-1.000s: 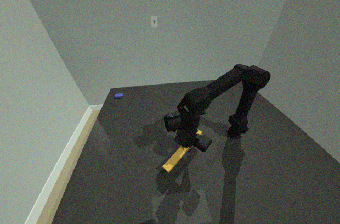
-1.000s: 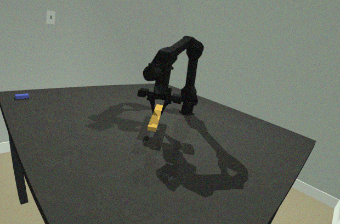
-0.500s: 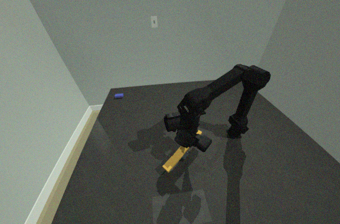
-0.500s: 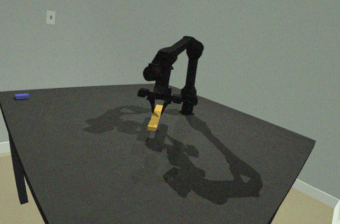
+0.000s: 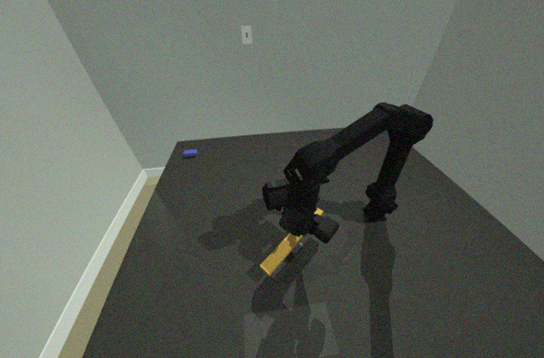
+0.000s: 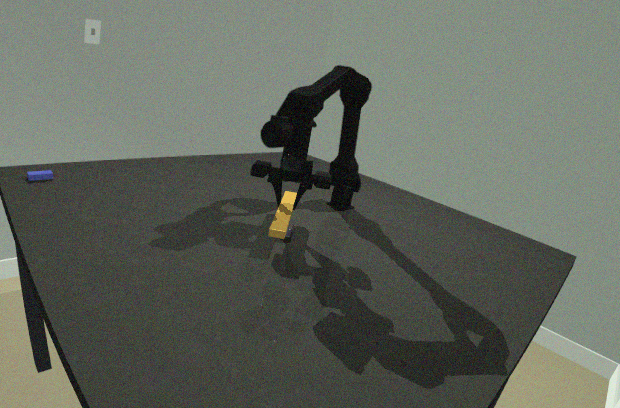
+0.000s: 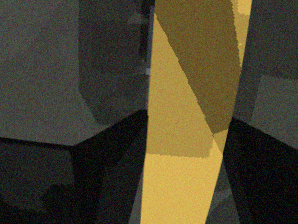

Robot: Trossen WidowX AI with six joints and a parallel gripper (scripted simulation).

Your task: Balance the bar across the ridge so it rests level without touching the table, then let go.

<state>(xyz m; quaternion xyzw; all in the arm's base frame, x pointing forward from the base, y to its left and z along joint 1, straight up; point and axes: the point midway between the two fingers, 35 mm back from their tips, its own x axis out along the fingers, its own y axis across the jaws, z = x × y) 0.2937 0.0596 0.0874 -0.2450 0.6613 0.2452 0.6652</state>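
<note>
Right now the yellow bar is 20 mm ahead of my gripper tip and 20 mm to the left of it. From my gripper tip the other things lie so: small blue block 450 mm ahead, 560 mm to the right, 40 mm below.
</note>
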